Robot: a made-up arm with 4 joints.
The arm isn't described. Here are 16 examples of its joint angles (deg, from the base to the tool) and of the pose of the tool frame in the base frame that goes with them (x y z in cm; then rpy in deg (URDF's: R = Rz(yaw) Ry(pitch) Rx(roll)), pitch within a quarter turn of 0, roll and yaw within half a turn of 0).
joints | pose
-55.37 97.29 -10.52 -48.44 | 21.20 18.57 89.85 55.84 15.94 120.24
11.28 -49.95 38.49 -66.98 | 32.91 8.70 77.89 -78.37 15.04 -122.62
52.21 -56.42 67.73 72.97 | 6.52 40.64 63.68 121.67 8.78 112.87
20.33 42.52 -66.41 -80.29 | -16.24 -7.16 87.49 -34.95 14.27 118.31
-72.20 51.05 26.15 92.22 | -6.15 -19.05 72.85 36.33 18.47 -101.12
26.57 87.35 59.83 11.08 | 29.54 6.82 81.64 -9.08 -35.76 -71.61
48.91 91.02 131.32 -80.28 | 13.54 17.10 28.14 173.35 -53.60 103.01
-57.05 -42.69 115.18 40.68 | 56.91 10.10 81.15 83.18 30.57 14.05
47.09 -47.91 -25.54 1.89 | 4.79 -18.82 56.83 -78.31 35.48 -156.93
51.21 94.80 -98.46 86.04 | -7.53 -45.94 54.92 160.03 -33.73 -98.16
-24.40 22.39 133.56 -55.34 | 36.58 43.06 65.34 -55.80 -19.90 -68.74
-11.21 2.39 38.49 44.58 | 25.21 -10.08 57.82 39.10 60.23 -55.27
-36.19 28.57 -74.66 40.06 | -21.35 32.77 59.85 72.93 46.34 -171.17
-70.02 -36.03 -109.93 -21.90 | 14.29 46.97 89.41 -25.50 -11.24 21.53
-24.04 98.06 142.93 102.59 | 12.39 -23.00 23.19 -126.29 57.48 -158.41
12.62 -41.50 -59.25 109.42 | -20.40 -7.41 38.46 110.81 52.25 -47.05
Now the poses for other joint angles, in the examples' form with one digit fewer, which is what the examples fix.
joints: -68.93 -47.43 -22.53 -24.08
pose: -1.6 15.8 62.9 -81.1 5.5 97.2
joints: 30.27 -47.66 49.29 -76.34
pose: 29.3 21.0 84.0 -70.5 9.3 -92.6
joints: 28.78 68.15 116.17 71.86
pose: 40.3 12.1 36.4 -54.0 57.7 -30.6
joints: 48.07 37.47 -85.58 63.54
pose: -17.3 -33.4 50.6 104.5 21.2 -72.0
